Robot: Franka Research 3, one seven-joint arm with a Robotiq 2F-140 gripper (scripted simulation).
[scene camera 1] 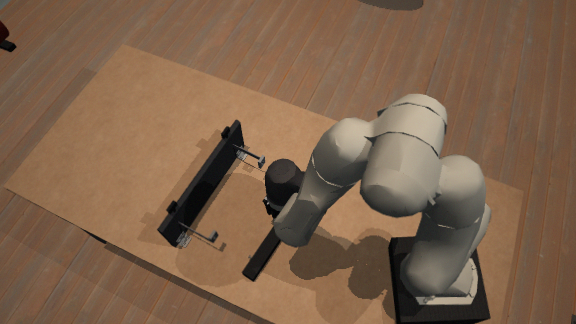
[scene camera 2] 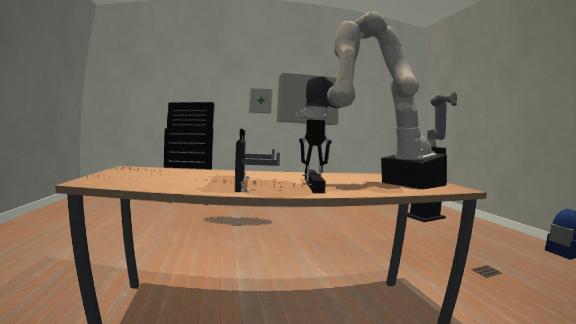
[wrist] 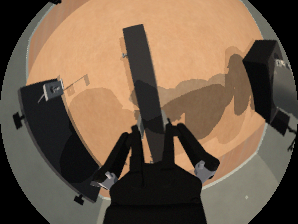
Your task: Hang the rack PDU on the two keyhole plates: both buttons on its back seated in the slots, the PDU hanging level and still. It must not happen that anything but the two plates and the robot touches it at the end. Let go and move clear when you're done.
Path:
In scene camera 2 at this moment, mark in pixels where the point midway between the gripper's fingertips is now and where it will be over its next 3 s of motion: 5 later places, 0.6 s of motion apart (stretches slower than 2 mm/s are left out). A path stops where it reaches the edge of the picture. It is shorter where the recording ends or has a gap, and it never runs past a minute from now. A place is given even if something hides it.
My gripper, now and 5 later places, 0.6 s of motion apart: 313, 181; 312, 173; 312, 161; 314, 158; 309, 158; 290, 157

